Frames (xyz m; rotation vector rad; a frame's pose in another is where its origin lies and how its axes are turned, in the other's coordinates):
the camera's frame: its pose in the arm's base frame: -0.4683 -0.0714 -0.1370 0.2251 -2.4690 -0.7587
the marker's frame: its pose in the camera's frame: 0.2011 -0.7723 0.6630 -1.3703 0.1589 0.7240
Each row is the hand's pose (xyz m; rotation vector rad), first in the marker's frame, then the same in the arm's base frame.
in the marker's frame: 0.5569 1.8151 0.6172 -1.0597 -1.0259 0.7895
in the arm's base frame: 0.5375 -0.3256 0.3290 -2.7311 -0.1685 -1.0693
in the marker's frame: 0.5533 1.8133 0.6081 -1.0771 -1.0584 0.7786
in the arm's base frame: 0.5361 -0.3334 0.3230 -2.7697 -0.1664 -1.0615
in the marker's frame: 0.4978 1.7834 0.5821 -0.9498 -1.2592 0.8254
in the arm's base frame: 0.5262 -0.3433 0.2563 -2.8779 -0.3276 -0.8047
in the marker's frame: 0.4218 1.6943 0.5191 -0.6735 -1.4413 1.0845
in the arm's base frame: 0.4649 -0.3734 0.1421 -2.8300 -0.4438 -0.2904
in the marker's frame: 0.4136 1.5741 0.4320 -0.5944 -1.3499 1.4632
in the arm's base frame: 0.3465 -0.4316 0.0737 -2.6406 -0.1940 -0.0003
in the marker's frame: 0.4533 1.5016 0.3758 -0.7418 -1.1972 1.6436
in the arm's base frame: 0.2578 -0.4776 0.0722 -2.5614 0.1028 -0.0108
